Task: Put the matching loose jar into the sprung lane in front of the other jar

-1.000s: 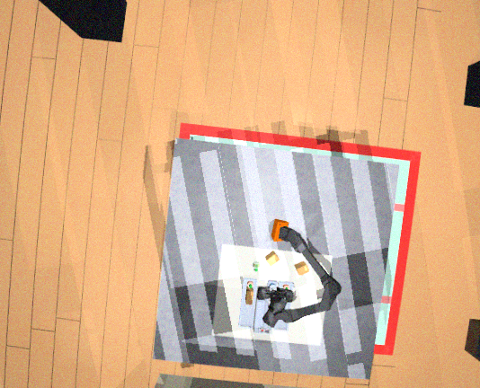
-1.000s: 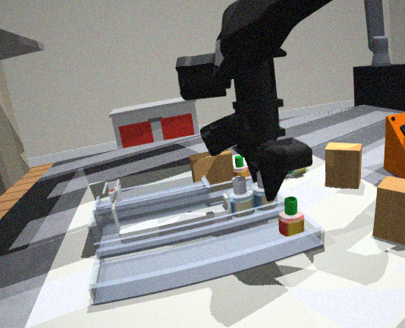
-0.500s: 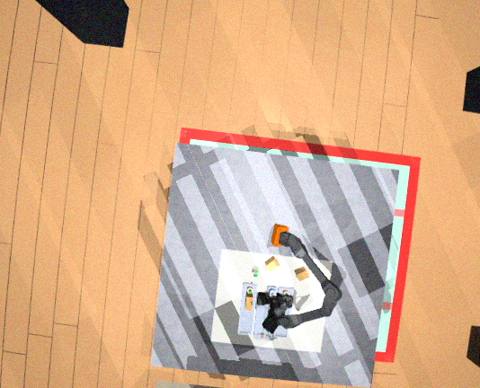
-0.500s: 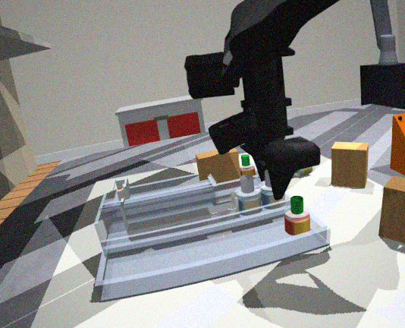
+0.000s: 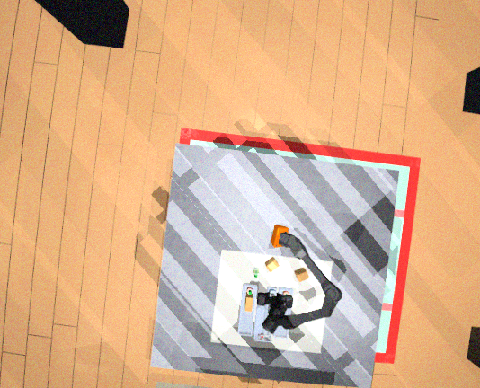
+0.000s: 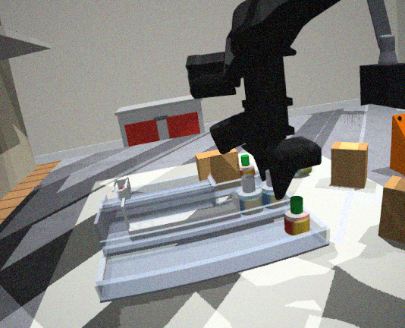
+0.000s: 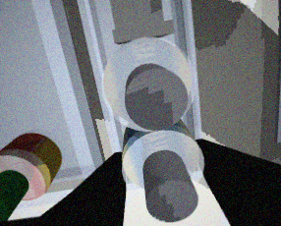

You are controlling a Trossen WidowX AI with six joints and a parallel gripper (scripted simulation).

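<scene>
Right now the box is 130 mm to the right of my gripper tip, 60 mm ahead of it and 10 mm above it. From my gripper tip the other things lie so: sprung lane: 150 mm ahead, 20 mm to the right, 10 mm below.
</scene>
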